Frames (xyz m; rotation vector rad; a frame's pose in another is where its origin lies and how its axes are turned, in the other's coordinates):
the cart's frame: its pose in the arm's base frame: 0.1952 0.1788 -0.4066 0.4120 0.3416 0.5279
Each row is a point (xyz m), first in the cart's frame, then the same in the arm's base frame.
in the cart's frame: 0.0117 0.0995 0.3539
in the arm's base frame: 0.3102 0.1614 -0.0577
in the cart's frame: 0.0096 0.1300 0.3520
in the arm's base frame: 0.2951 0.1848 -0.0448
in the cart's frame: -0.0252 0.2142 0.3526
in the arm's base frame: 0.2324 0.2318 0.0016
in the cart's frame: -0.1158 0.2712 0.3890
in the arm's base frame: 0.1504 0.2166 0.0780
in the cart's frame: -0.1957 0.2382 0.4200
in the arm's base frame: 0.1121 0.1380 0.1061
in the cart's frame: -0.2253 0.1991 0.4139
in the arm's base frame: 0.1016 0.0928 0.0890
